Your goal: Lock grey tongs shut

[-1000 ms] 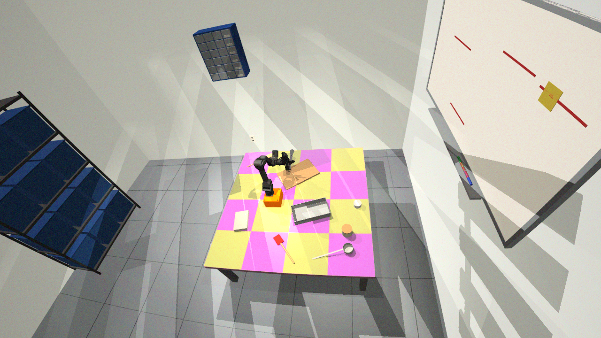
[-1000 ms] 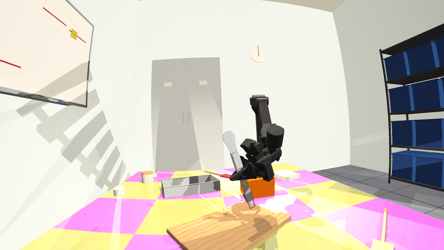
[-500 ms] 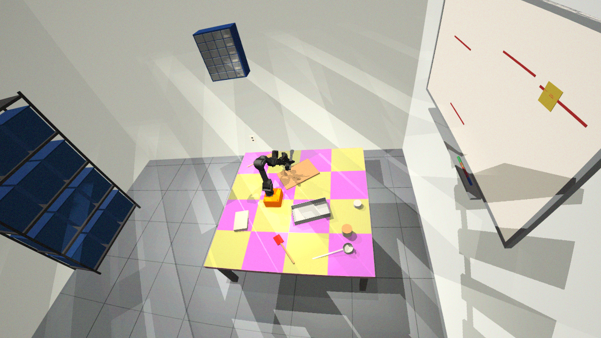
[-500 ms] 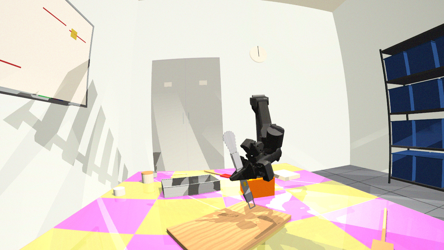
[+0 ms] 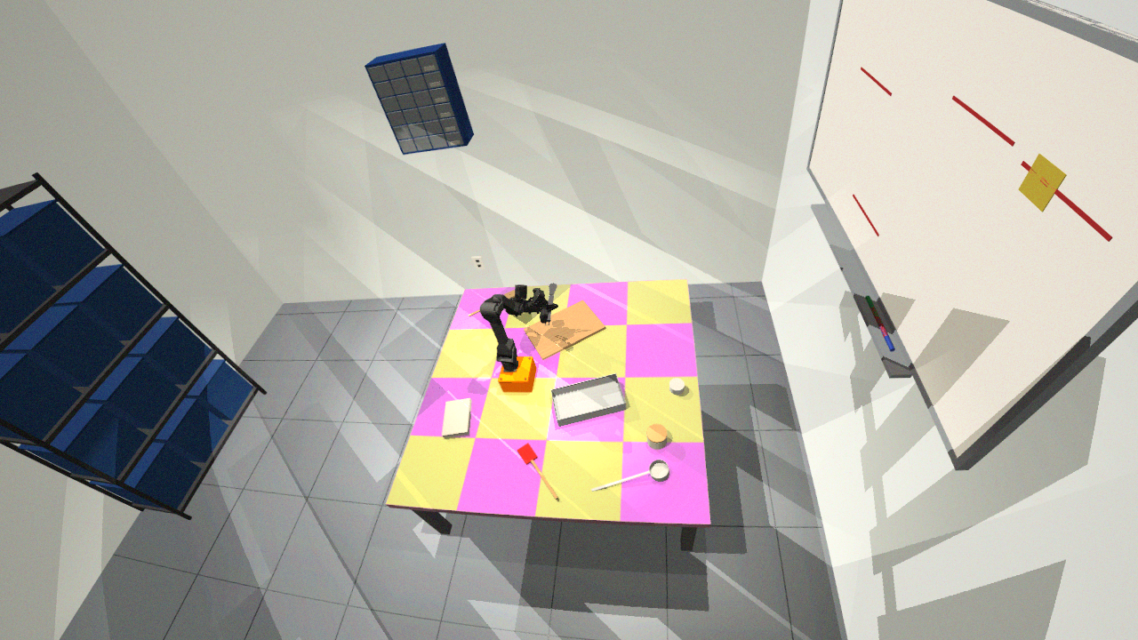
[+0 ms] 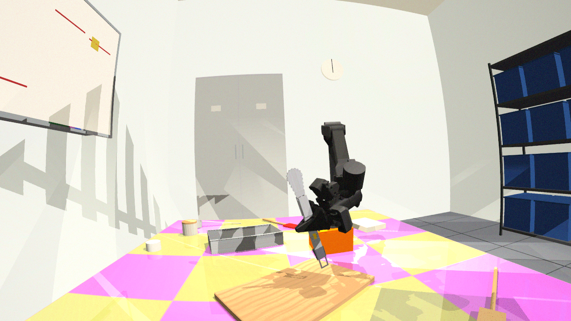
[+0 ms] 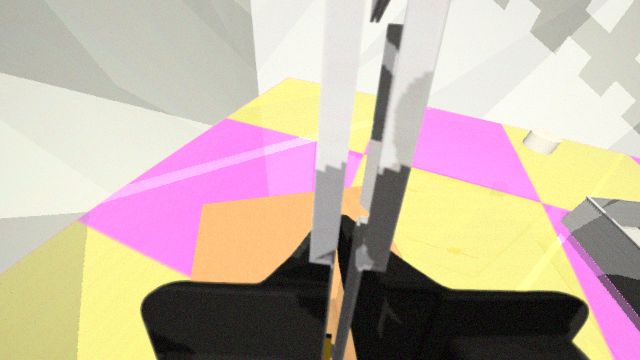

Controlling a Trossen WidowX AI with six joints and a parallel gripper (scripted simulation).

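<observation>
Now: the wooden board 17 cm below my gripper tip. Also, from my gripper tip: white block: 45 cm behind, 53 cm to the right, 16 cm below; grey roasting tin: 15 cm ahead, 45 cm to the right, 15 cm below; small white cylinder: 54 cm ahead, 38 cm to the right, 16 cm below.
</observation>
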